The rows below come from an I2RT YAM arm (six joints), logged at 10 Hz.
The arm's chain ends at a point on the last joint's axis. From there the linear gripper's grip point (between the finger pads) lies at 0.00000 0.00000 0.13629 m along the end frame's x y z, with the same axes.
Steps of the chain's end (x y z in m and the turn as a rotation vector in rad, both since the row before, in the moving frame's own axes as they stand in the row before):
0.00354, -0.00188, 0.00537, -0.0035, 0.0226, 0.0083
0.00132, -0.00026, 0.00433, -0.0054, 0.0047, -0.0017
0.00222, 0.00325, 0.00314, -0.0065, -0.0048, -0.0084
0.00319, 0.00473, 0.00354, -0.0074, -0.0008, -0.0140
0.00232, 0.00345, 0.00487, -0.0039, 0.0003, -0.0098
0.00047, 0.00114, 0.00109, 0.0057, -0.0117, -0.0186
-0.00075, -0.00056, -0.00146, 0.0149, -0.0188, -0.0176
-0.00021, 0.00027, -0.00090, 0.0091, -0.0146, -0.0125
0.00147, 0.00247, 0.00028, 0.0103, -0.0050, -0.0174
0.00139, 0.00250, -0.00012, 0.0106, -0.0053, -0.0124
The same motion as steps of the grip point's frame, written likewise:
0.00662, -0.00139, 0.00533, -0.0035, 0.0226, 0.0083
0.00196, 0.00048, 0.00433, -0.0054, 0.0047, -0.0017
0.00157, 0.00414, 0.00314, -0.0065, -0.0048, -0.0084
0.00309, 0.00574, 0.00354, -0.0074, -0.0008, -0.0140
0.00236, 0.00398, 0.00487, -0.0039, 0.0003, -0.0098
-0.00113, 0.00038, 0.00108, 0.0057, -0.0117, -0.0186
-0.00333, -0.00257, -0.00150, 0.0149, -0.0188, -0.0176
-0.00221, -0.00096, -0.00092, 0.0091, -0.0146, -0.0125
0.00078, 0.00107, 0.00027, 0.0103, -0.0050, -0.0174
0.00066, 0.00106, -0.00013, 0.0106, -0.0053, -0.0124

